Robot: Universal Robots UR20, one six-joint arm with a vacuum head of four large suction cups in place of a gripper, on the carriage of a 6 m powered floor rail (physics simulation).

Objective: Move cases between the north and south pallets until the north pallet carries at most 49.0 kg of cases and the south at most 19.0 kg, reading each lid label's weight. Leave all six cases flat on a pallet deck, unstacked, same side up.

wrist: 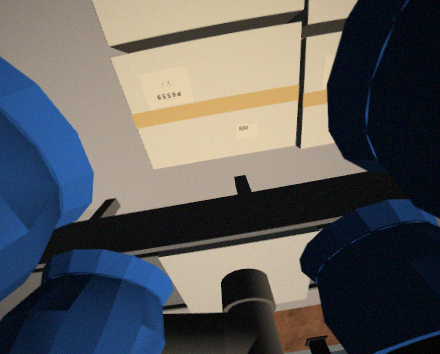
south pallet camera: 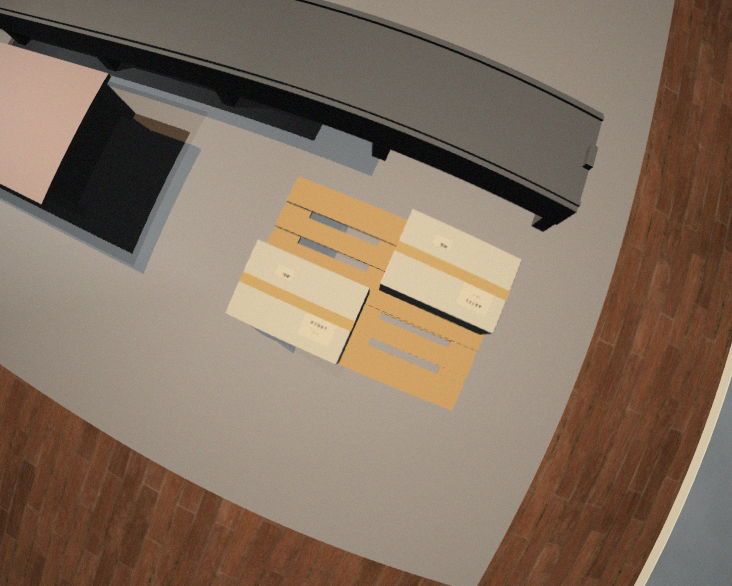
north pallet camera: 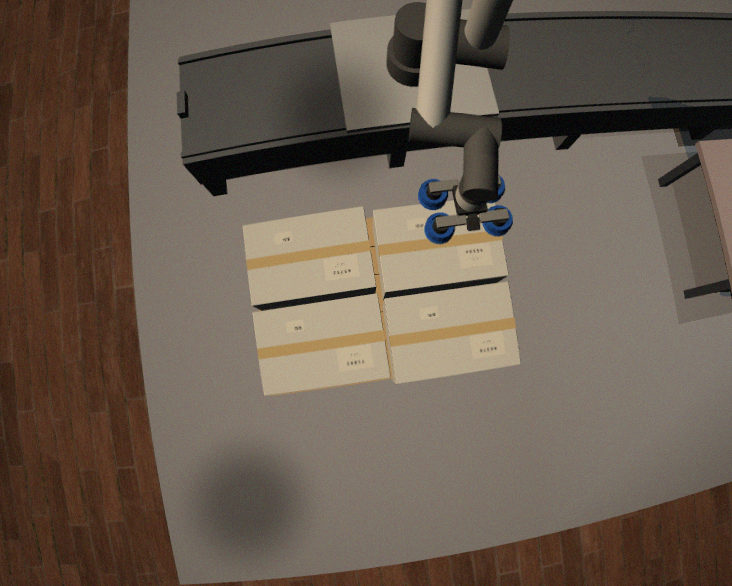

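Pixels of known places: hand, tool point: (wrist: 221, 216); arm's base, link origin: (wrist: 244, 282) (north pallet camera: 412, 64).
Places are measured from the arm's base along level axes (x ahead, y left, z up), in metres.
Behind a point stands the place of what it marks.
My vacuum head (north pallet camera: 468, 208) @[y 0.003, x 0.836, z 0.394 m] (wrist: 225, 210) @[y 0.003, x 0.836, z 0.394 m] is over the rail-side edge of the upper right case (north pallet camera: 427, 268) @[y -0.091, x 0.943, z -0.128 m] (wrist: 215, 75) @[y -0.026, x 0.925, z -0.128 m], with four blue cups and no case on them. In the wrist view that case's label reads P6559 upside down; its weight is too small to read. The north pallet (north pallet camera: 371, 235) @[y -0.297, x 0.691, z -0.427 m] also bears an upper left case (north pallet camera: 299, 281) @[y -0.654, x 0.910, z -0.163 m], a lower left case (north pallet camera: 305, 372) @[y -0.684, x 1.310, z -0.157 m] and a lower right case (north pallet camera: 433, 360) @[y -0.129, x 1.342, z -0.130 m]. The south pallet (south pallet camera: 427, 388) @[y 5.464, x 1.341, z -0.426 m] bears a left case (south pallet camera: 274, 311) @[y 4.660, x 1.284, z -0.142 m] and a right case (south pallet camera: 427, 281) @[y 5.234, x 0.893, z -0.127 m]. All lie flat, unstacked; weights are unreadable.
The dark floor rail (north pallet camera: 262, 103) (south pallet camera: 366, 79) runs behind both pallets. The pale carriage (north pallet camera: 366, 79) @[y -0.225, x 0.052, z 0.000 m] (wrist: 200, 270) @[y 0.194, x 0.162, z 0.000 m] stands at the north end. A pink-topped table (north pallet camera: 720, 183) @[y 1.491, x 0.735, z -0.041 m] (south pallet camera: 42, 122) @[y 2.958, x 0.887, z -0.039 m] stands between the pallets. The south pallet shows bare slats at its back left and front right.
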